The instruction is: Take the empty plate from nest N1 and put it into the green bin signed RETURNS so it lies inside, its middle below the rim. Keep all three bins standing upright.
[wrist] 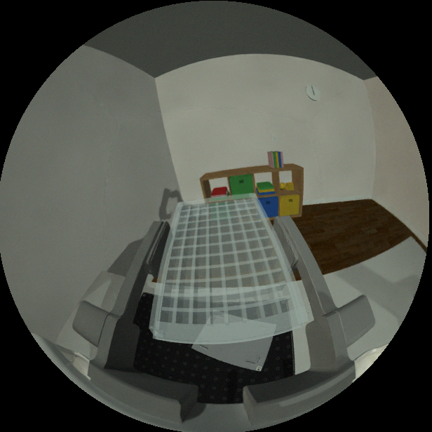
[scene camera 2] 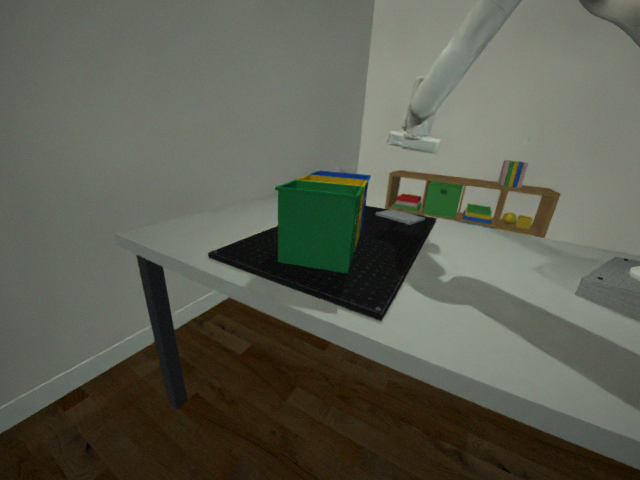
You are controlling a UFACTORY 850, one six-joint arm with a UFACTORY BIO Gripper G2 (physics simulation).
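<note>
My gripper (scene camera 2: 413, 142) (wrist: 225, 245) is shut on the clear gridded plate (wrist: 227, 270), held by its long sides. In the scene view the gripper hangs in the air, higher than the bins and to their right; its fingertips and the plate cannot be made out there. The green bin (scene camera 2: 317, 227) stands upright on the black board (scene camera 2: 382, 279), nearest the camera. The yellow bin (scene camera 2: 338, 180) and the blue bin (scene camera 2: 341, 174) stand upright in a row behind it. The bins do not show in the wrist view. A flat light-grey nest (scene camera 2: 399, 217) (wrist: 240, 341) lies on the board; its label is unreadable.
The board lies on the white table (scene camera 2: 465, 330). A grey block (scene camera 2: 610, 284) with a white part sits at the right edge. A wooden shelf unit (scene camera 2: 470, 180) (wrist: 297, 175) stands by the back wall. A grey wall rises on the left.
</note>
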